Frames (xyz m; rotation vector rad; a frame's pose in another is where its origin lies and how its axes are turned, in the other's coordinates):
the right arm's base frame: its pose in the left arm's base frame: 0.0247 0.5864 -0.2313 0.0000 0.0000 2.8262
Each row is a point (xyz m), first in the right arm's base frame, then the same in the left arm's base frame.
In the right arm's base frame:
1: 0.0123 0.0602 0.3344
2: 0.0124 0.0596 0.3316
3: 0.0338 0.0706 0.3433
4: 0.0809 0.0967 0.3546
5: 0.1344 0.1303 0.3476
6: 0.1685 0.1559 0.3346
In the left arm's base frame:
1: -0.0057 0.5330 0.1031
2: -0.0056 0.5336 0.1003
3: -0.0293 0.5298 0.1120
4: -0.0822 0.5196 0.1233
5: -0.1435 0.5042 0.1163
6: -0.1838 0.4905 0.1033

